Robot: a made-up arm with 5 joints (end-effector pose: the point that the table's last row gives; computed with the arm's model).
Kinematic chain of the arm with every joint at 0, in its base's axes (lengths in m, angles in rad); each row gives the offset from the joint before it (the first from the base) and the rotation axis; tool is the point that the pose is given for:
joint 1: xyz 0 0 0.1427 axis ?
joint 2: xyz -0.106 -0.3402 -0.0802 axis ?
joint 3: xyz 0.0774 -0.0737 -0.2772 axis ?
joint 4: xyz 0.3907 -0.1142 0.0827 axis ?
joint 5: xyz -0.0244 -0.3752 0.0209 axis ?
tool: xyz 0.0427 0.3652 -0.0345
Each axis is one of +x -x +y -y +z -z.
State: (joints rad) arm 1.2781 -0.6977 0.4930 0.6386 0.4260
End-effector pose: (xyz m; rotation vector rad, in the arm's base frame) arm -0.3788 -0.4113 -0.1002 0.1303 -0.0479 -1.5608
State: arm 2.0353 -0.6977 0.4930 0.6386 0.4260
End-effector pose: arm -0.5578 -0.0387 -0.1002 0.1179 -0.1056 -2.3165
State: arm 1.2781 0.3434 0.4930 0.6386 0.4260
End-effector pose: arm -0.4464 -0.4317 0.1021 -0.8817 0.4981 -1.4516
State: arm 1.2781 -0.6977 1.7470 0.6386 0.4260
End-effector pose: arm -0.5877 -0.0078 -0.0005 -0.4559 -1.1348 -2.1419
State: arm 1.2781 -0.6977 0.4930 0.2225 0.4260
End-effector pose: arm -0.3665 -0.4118 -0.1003 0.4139 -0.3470 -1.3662
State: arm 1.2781 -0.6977 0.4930 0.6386 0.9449
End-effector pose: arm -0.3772 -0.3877 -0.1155 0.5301 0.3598 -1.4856
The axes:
joint 1: -z
joint 2: -x
joint 3: -y
joint 4: -x
joint 5: +y

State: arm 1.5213 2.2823 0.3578 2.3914 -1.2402
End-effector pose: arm -0.2904 -0.3543 0.2277 0.6953 -1.6345 -2.0893
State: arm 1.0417 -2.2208 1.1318 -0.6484 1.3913
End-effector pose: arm -0.2036 -0.1957 -0.1129 1.6620 -1.5848 0.1201
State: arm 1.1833 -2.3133 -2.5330 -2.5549 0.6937
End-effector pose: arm 0.0756 0.3313 0.3348 -1.5647 -1.3515 -0.6479
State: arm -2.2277 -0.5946 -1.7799 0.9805 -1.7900
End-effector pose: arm 0.0430 0.0552 -0.5818 -0.8640 -0.7884 -2.8415
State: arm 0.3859 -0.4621 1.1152 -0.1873 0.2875
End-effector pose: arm -0.1226 -0.5545 0.0702 0.4125 -0.9472 -0.4201
